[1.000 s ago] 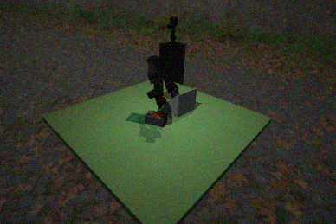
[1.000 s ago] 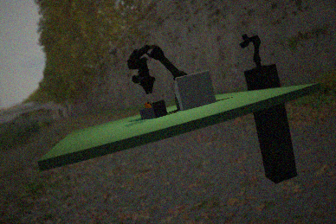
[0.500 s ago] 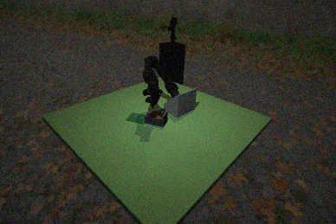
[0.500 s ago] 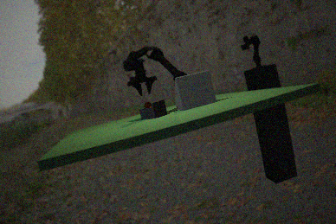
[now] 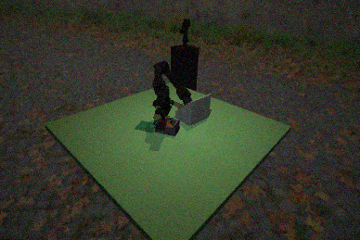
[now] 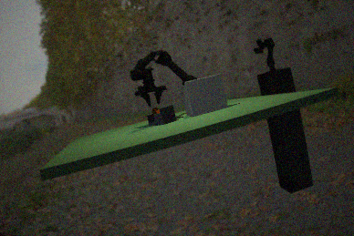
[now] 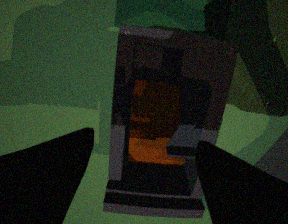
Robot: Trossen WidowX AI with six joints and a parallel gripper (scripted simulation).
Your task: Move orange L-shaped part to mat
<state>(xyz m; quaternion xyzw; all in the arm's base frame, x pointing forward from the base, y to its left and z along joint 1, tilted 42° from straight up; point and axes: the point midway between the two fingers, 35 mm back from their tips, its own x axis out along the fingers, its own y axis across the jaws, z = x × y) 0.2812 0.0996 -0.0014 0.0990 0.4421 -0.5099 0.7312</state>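
Now: gripper tip 4 cm past the orange L-shaped part, 2 cm to the right of it and 7 cm above it.
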